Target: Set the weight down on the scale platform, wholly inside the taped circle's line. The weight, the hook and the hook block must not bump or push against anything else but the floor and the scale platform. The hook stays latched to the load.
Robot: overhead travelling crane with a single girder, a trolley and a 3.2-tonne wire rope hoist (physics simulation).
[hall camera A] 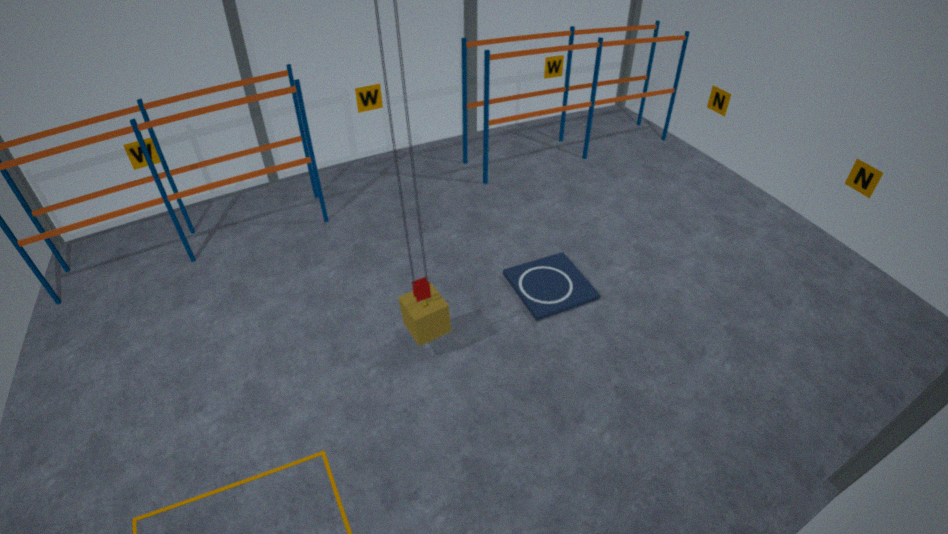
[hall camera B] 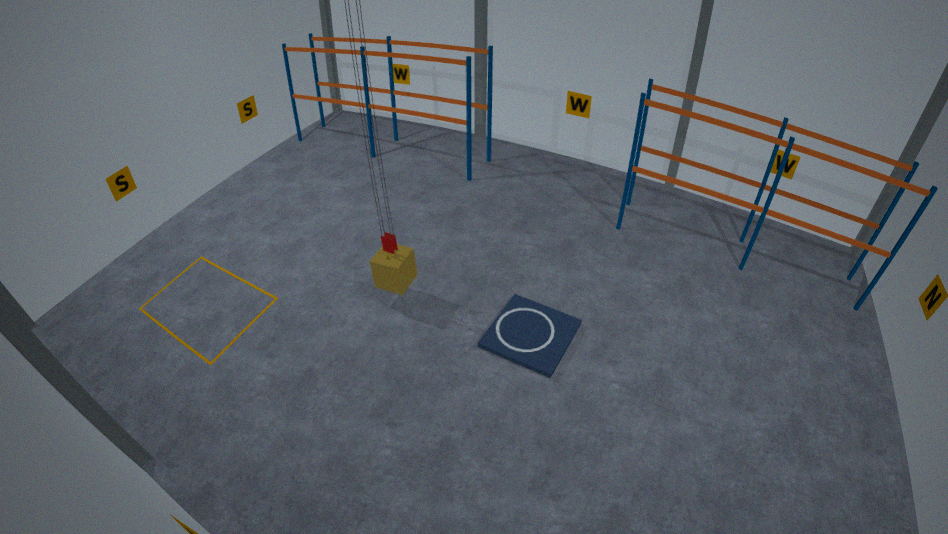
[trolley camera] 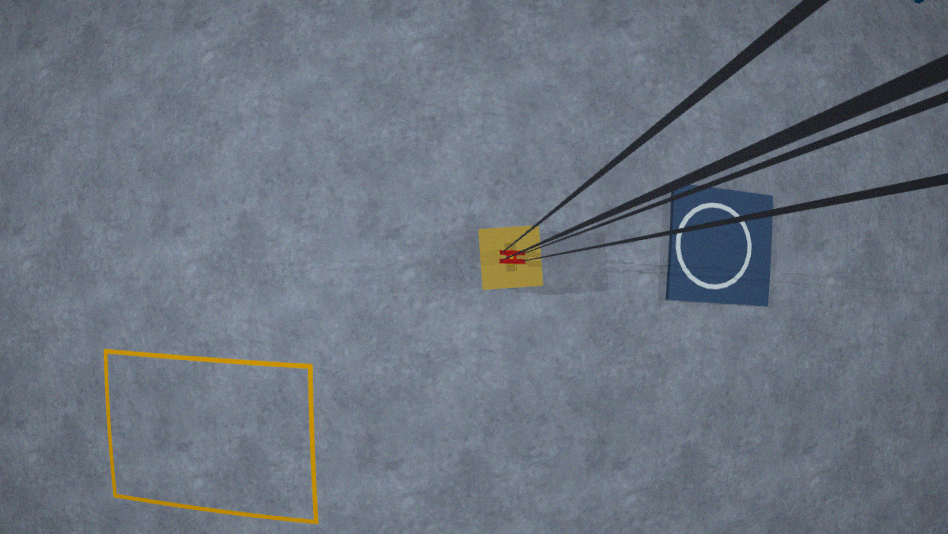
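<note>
The yellow box-shaped weight (hall camera A: 426, 326) (hall camera B: 393, 274) (trolley camera: 492, 275) hangs above the floor, nearly upright, with its shadow apart from it. The red hook block (hall camera A: 421, 289) (hall camera B: 389, 243) (trolley camera: 511, 261) is close above it on the ropes. My gripper, the hook (hall camera A: 425, 303) (hall camera B: 395, 256), is small and partly hidden; the weight hangs from it. The dark blue scale platform (hall camera A: 581, 295) (hall camera B: 565, 334) (trolley camera: 760, 265) lies to the right of the weight in all three views, apart from it. Its white taped circle (hall camera A: 520, 285) (hall camera B: 553, 330) (trolley camera: 677, 245) shows on top.
A yellow floor rectangle (hall camera A: 228, 485) (hall camera B: 244, 330) (trolley camera: 311, 431) is marked on the weight's side away from the platform. Two blue and orange racks (hall camera A: 485, 132) (hall camera A: 172, 215) (hall camera B: 469, 145) (hall camera B: 762, 212) stand along the W wall.
</note>
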